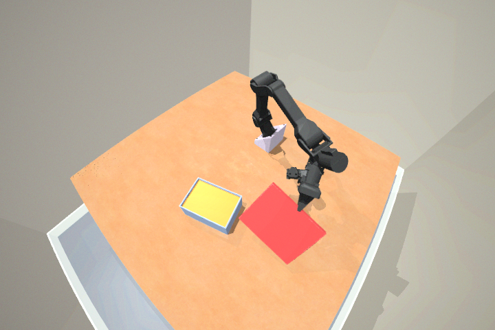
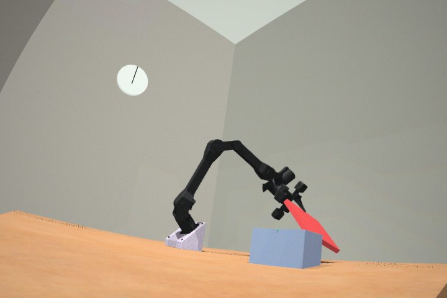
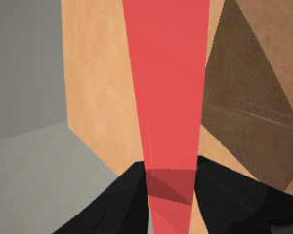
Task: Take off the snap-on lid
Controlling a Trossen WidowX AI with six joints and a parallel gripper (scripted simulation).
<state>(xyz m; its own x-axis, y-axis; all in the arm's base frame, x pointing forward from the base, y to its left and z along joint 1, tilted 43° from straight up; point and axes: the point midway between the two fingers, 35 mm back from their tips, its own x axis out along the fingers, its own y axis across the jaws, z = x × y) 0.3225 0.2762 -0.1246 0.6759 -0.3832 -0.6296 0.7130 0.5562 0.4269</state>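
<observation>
Right now the red lid is 60 mm ahead of my gripper tip, 20 mm to the right of it and 50 mm below it. The rest, counted from my gripper tip: blue-grey storage box: 110 mm ahead, 290 mm to the right, 140 mm below.
</observation>
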